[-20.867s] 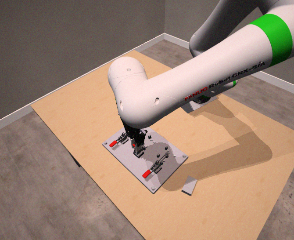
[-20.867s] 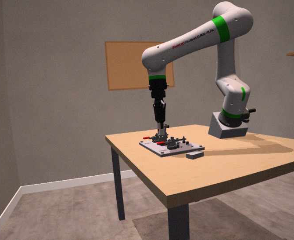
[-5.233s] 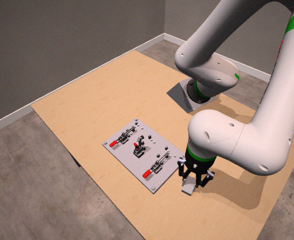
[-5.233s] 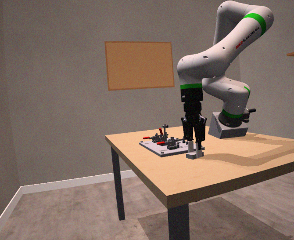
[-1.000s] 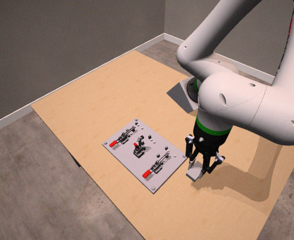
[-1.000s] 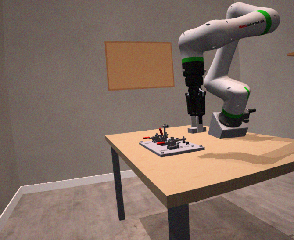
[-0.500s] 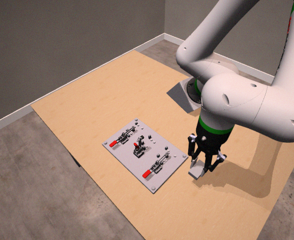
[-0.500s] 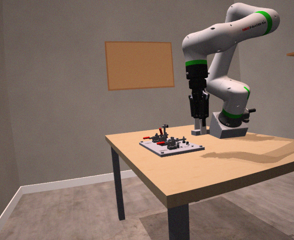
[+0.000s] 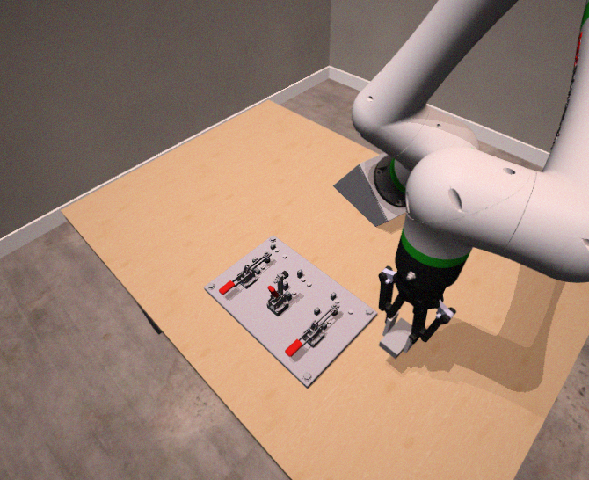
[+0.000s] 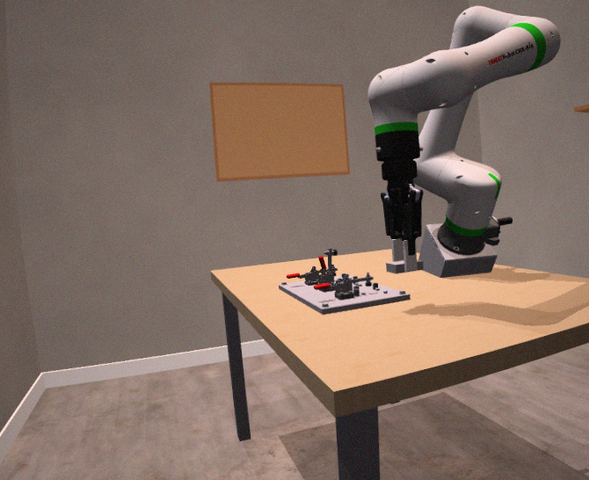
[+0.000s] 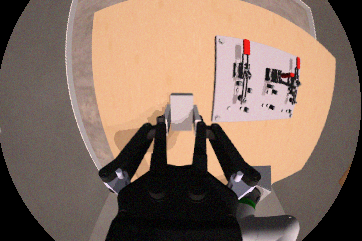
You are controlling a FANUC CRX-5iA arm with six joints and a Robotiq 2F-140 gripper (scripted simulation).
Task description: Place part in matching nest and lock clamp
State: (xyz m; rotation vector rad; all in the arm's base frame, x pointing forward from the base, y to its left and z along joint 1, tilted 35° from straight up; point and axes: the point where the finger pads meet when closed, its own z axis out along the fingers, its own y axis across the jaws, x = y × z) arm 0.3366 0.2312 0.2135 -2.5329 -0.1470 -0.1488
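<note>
Now: hand 250 mm to the left of the grey fixture plate, 120 mm above it and 90 mm short of it. From my hand the other things lie so: clamp: 140 mm to the right, 100 mm ahead, 80 mm below; grey part: 30 mm below.
</note>
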